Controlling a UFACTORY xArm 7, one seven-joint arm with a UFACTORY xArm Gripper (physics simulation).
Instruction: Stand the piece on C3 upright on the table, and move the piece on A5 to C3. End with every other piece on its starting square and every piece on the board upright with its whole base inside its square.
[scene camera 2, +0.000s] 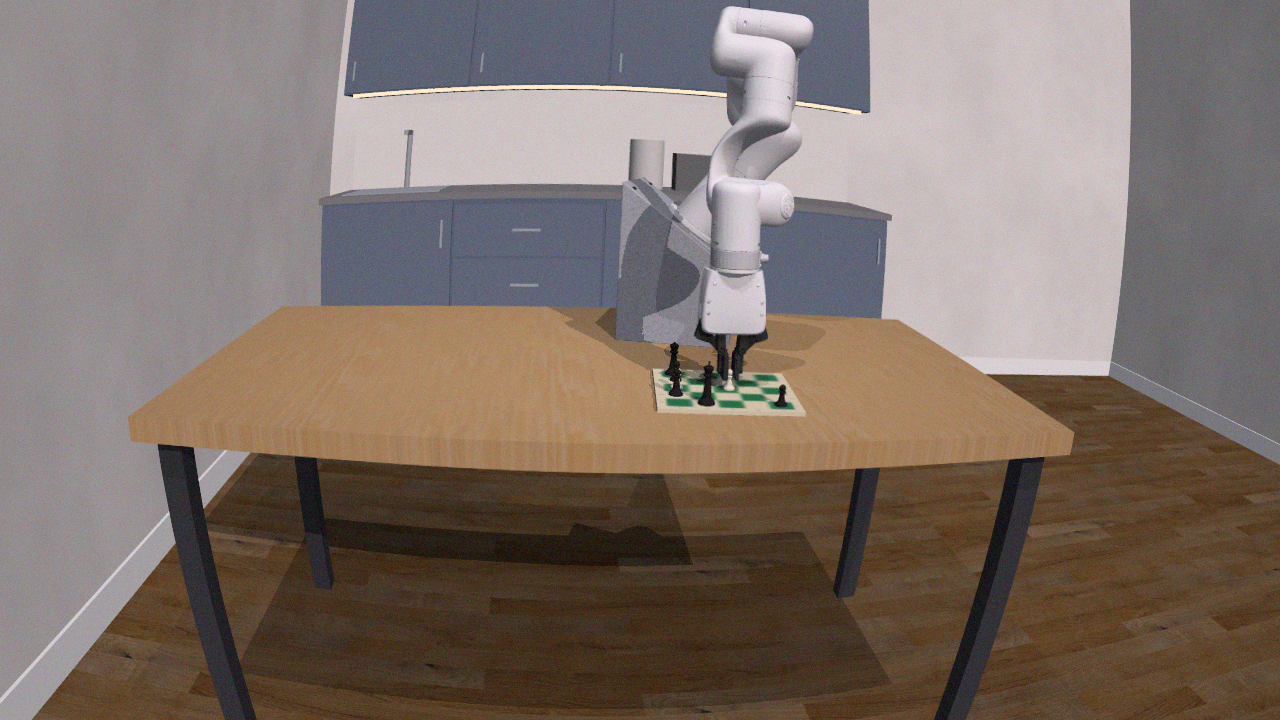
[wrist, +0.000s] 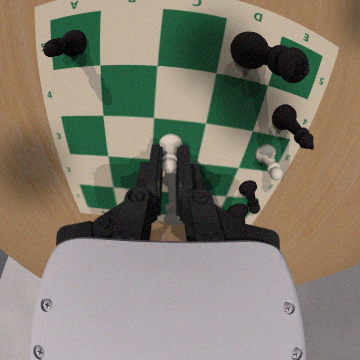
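Where they show: gripper, fingertip midpoint: (scene camera 2: 729, 377) (wrist: 169, 160); arm's base, origin of the base link: (scene camera 2: 692, 226).
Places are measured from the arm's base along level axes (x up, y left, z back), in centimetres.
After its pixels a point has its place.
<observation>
A small white pawn (scene camera 2: 729, 385) @(x -19.9, y -3.0, z -43.7 cm) (wrist: 170, 142) @(x -19.9, y -3.0, z -43.8 cm) stands on C3 of the green and cream board (scene camera 2: 731, 404) @(x -20.7, y -4.6, z -51.0 cm) (wrist: 45, 72) @(x -20.7, y 5.8, z -50.4 cm). My gripper (scene camera 2: 730, 376) @(x -19.0, y -2.9, z -42.8 cm) (wrist: 169, 160) @(x -19.0, y -2.9, z -42.8 cm) points straight down with its fingers low over the board, one on each side of the pawn, shut on its upper part. The pawn's base shows at the fingertips and looks upright. A taller white piece (wrist: 171, 192) @(x -18.2, y -3.0, z -40.3 cm) on C2 shows shaded through the gap between the fingers, partly hidden. A black pawn (scene camera 2: 781, 396) @(x -19.2, y 2.7, z -52.3 cm) (wrist: 75, 43) @(x -19.9, y 2.4, z -51.8 cm) stands upright on A5.
A tall black piece (scene camera 2: 707, 385) @(x -17.8, y -8.5, z -51.0 cm) (wrist: 250, 50) @(x -18.8, y -7.7, z -50.6 cm) stands on D5. Along column E stand a black piece (scene camera 2: 675, 383) @(x -18.8, y -12.1, z -46.2 cm) (wrist: 285, 117) @(x -19.7, y -11.4, z -46.2 cm) on E4, a white pawn (wrist: 266, 153) @(x -19.9, y -10.8, z -42.7 cm) on E3, a black pawn (wrist: 248, 189) @(x -19.8, y -10.1, z -38.6 cm) on E2 and a partly hidden black piece (wrist: 238, 212) @(x -19.8, y -9.8, z -35.1 cm) on E1.
</observation>
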